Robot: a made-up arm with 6 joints.
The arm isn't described. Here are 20 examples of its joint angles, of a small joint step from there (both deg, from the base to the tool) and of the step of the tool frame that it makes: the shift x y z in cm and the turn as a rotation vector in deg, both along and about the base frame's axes.
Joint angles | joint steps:
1: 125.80 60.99 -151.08 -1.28 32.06 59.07 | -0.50 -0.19 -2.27 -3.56 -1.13 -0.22
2: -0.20 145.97 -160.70 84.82 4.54 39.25 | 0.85 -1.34 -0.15 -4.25 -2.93 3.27
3: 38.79 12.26 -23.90 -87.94 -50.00 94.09 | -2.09 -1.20 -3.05 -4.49 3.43 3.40
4: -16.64 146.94 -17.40 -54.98 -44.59 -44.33 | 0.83 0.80 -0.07 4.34 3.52 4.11
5: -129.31 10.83 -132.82 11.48 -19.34 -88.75 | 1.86 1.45 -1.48 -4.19 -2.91 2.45
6: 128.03 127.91 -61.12 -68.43 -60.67 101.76 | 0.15 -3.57 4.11 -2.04 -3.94 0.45
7: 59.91 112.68 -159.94 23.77 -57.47 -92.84 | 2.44 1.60 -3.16 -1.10 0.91 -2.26
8: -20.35 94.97 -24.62 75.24 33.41 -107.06 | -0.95 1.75 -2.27 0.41 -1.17 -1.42
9: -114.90 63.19 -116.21 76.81 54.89 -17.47 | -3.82 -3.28 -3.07 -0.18 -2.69 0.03
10: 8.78 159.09 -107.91 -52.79 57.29 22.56 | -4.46 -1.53 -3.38 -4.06 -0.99 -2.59
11: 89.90 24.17 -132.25 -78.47 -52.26 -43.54 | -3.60 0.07 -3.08 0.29 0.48 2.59
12: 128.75 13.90 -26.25 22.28 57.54 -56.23 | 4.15 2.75 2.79 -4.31 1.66 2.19
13: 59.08 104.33 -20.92 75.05 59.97 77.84 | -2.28 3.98 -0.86 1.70 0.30 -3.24
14: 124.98 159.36 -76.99 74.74 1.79 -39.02 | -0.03 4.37 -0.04 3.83 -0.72 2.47
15: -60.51 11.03 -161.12 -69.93 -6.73 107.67 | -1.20 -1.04 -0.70 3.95 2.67 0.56
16: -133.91 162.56 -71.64 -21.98 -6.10 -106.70 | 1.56 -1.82 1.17 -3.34 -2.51 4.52
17: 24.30 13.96 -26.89 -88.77 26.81 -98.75 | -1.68 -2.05 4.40 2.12 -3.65 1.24
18: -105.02 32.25 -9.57 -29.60 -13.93 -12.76 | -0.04 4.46 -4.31 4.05 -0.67 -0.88
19: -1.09 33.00 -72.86 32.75 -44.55 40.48 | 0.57 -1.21 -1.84 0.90 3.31 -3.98
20: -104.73 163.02 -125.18 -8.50 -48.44 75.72 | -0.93 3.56 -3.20 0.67 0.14 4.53
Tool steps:
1: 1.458 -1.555 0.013 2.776 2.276 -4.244
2: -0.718 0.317 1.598 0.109 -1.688 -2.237
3: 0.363 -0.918 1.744 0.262 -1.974 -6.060
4: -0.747 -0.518 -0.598 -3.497 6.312 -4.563
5: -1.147 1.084 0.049 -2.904 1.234 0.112
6: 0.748 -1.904 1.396 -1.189 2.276 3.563
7: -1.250 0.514 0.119 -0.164 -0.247 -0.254
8: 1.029 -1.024 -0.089 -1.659 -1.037 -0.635
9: 1.116 4.307 1.920 -7.202 1.149 -5.222
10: 2.682 -3.914 3.187 -2.096 -3.968 0.817
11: -2.591 -1.154 -0.994 0.889 -0.762 -1.863
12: -0.581 -0.040 -3.098 -4.049 -7.151 2.204
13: 0.613 -0.106 -0.980 0.121 1.075 -2.194
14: 1.732 -2.201 -2.668 -3.710 -2.057 -6.356
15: 0.448 0.890 -1.534 -2.107 2.395 2.879
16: 0.330 -1.343 0.965 -3.089 0.675 0.537
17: 0.370 0.381 -2.534 1.222 2.360 2.728
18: -0.475 -1.241 1.542 -1.325 -2.834 -0.903
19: -1.530 0.209 0.715 -1.044 1.217 -1.204
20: -1.151 0.145 -1.804 -0.340 -4.986 -0.141
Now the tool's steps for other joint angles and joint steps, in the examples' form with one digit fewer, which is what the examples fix.
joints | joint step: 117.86 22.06 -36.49 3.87 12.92 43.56 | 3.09 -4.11 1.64 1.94 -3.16 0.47
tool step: -0.08 -1.92 0.80 3.72 4.82 3.60
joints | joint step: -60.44 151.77 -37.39 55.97 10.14 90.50 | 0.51 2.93 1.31 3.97 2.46 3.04
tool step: -0.84 2.64 0.00 4.80 3.79 -6.61
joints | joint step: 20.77 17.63 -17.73 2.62 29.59 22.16 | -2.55 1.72 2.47 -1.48 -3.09 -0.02
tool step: 0.89 -0.80 -1.85 -1.77 0.54 -2.72
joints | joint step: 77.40 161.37 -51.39 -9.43 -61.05 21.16 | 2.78 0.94 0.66 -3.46 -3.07 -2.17
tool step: -2.11 -0.41 0.02 1.75 -0.38 7.42
